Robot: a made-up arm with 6 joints.
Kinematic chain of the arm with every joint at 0, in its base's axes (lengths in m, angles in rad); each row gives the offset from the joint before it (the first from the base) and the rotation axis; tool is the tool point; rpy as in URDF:
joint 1: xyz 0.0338 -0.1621 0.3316 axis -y
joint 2: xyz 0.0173 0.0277 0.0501 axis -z
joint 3: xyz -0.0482 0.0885 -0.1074 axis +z
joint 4: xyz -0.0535 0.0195 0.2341 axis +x
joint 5: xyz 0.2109 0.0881 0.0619 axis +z
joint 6: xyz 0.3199 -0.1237 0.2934 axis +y
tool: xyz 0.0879 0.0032 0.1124 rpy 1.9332 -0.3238 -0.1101
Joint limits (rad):
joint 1: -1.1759..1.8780
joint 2: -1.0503..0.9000
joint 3: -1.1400..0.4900
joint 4: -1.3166..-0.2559
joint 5: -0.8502..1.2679
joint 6: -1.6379..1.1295
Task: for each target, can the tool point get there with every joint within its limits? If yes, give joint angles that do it. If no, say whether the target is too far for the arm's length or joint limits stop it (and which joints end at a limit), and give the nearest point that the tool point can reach.
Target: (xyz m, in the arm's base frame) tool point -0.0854 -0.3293 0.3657
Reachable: no: joint limits stop it (at a limit: joint 1, joint 2, joint 3, joint 4, joint 6) | nearest point -0.2179 -0.6028 0.5674 | short by 0.365 m
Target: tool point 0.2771 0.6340 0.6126
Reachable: yes | joints 0.4352 -0.0345 0.2936 -1.1962 0.5632 0.0670
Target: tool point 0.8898 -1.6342 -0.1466
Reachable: no: too far | nearest point 0.5078 -0.7360 0.1305 | short by 1.015 m
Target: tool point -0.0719 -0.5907 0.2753
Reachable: no: joint limits stop it (at a limit: joint 1, joint 2, joint 3, joint 4, joint 6) | nearest point -0.1477 -0.7671 0.3687 | short by 0.214 m
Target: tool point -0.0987 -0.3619 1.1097
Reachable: yes | joints 0.9983 0.6463 -0.3117 -0.8090 -0.1326 0.4275
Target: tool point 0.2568 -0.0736 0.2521
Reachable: no: joint limits stop it (at a limit: joint 3, joint 4, joint 5, joint 6) | nearest point 0.5489 0.0123 0.1480 | short by 0.322 m
